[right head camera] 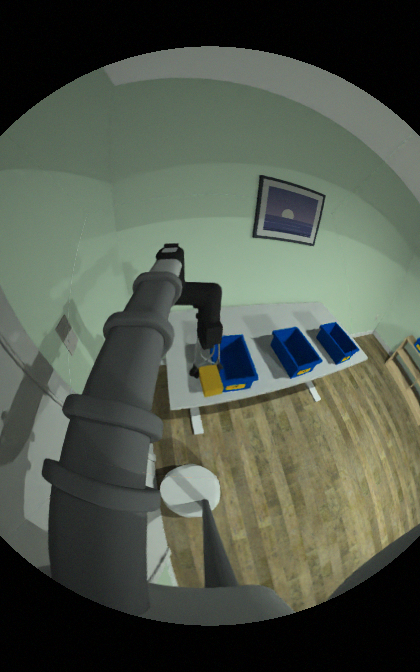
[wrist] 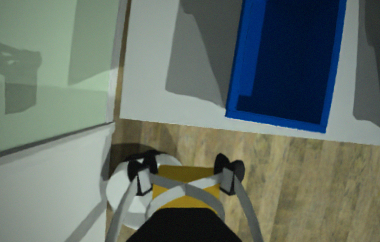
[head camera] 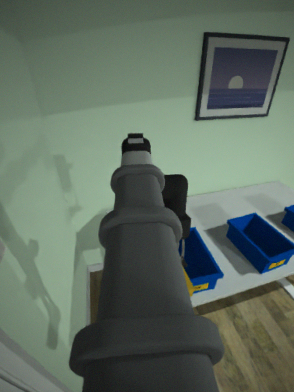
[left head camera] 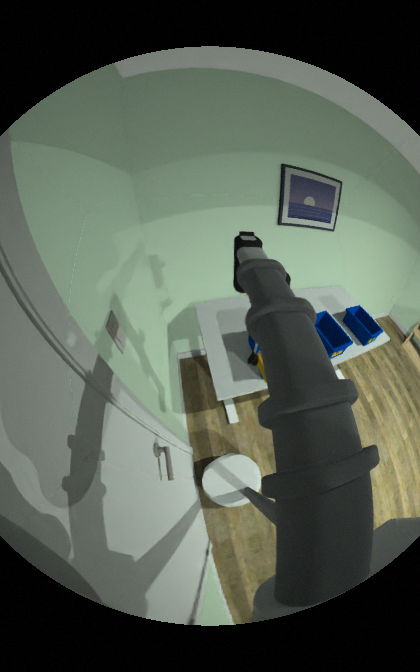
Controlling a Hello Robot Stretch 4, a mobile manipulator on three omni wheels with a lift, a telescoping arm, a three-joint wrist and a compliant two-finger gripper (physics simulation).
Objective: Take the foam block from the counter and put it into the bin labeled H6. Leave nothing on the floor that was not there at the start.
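Places are measured from the robot's base along level axes (x ahead, y left, z up), in metres.
Where they show: gripper, fingertip midpoint: (wrist: 186,166).
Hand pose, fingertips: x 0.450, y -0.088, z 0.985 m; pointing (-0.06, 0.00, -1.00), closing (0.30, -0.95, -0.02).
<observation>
Things, the pixels of their centre, and the offset from my fingertips. Level surfaces: height alone.
- yellow foam block, body centre: (wrist: 184,214) (head camera: 176,281) dz +0.026, dx -0.042, dy -0.012 m
- nearest blue bin, body centre: (wrist: 279,53) (head camera: 186,259) dz -0.233, dx +0.223, dy -0.132 m
- middle blue bin, body centre: (head camera: 257,241) dz -0.233, dx +0.304, dy -0.542 m
- pale table, its level: dz -0.293 m
The yellow foam block (head camera: 189,283) (left head camera: 262,367) (right head camera: 211,381) (wrist: 186,173) is between the fingertips of my gripper (right head camera: 207,369) (wrist: 186,166), which is shut on it. In the wrist view they hang in front of the table edge, over the floor. The nearest blue bin (head camera: 212,283) (right head camera: 251,381) (wrist: 280,123) stands ahead and to the right of them. A middle blue bin (head camera: 260,240) (left head camera: 332,334) (right head camera: 296,347) and a far blue bin (left head camera: 362,325) (right head camera: 337,341) stand farther right. Their yellow labels are too small to read. My arm hides part of the block in the head view.
The bins stand on a pale table (left head camera: 215,320) (right head camera: 179,395) (wrist: 147,85). A round white object (left head camera: 231,477) (right head camera: 190,487) (wrist: 120,187) stands on the floor below the gripper. A door with a handle (left head camera: 169,462) is close on the left. A wooden rack is at the far right.
</observation>
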